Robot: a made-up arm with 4 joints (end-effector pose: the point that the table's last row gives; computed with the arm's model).
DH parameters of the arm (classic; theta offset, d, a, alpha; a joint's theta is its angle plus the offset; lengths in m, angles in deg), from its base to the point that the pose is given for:
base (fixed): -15.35 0 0.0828 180
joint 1: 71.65 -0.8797 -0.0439 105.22
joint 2: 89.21 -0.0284 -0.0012 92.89
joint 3: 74.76 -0.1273 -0.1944 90
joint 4: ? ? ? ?
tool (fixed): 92.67 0.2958 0 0
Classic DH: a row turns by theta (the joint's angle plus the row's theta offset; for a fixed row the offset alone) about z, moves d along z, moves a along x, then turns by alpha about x.
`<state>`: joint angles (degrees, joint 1 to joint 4).
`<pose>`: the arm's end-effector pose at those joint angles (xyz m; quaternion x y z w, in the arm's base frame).
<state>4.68 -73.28 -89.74 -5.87</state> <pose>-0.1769 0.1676 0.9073 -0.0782 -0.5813 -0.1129 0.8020</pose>
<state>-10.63 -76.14 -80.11 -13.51</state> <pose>-0.2194 0.0383 0.8653 0.0689 -0.6073 0.0538 0.7897</pose>
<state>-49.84 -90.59 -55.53 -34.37</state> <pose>-0.0570 -0.2370 0.7945 0.3763 -0.4800 0.4767 0.6331</pose>
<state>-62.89 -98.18 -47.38 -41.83</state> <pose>0.0497 -0.2641 0.7929 0.4253 -0.3893 0.6051 0.5490</pose>
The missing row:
joint 4: 23.1 -0.0043 0.15 -31.51
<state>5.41 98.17 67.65 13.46</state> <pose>0.1681 0.3095 0.8439 -0.1169 0.7683 0.4498 0.4402</pose>
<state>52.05 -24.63 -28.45 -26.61</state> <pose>-0.0617 0.0966 0.6897 0.2546 -0.8301 -0.0822 0.4892</pose>
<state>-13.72 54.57 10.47 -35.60</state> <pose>-0.0154 0.2079 0.7319 -0.8304 0.5024 0.0605 0.2332</pose>
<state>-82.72 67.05 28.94 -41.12</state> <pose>-0.1896 0.0449 0.8146 -0.9146 0.0217 0.2669 0.3031</pose>
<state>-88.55 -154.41 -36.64 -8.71</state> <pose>0.0360 -0.3185 0.8979 -0.0890 -0.5599 0.8210 0.0680</pose>
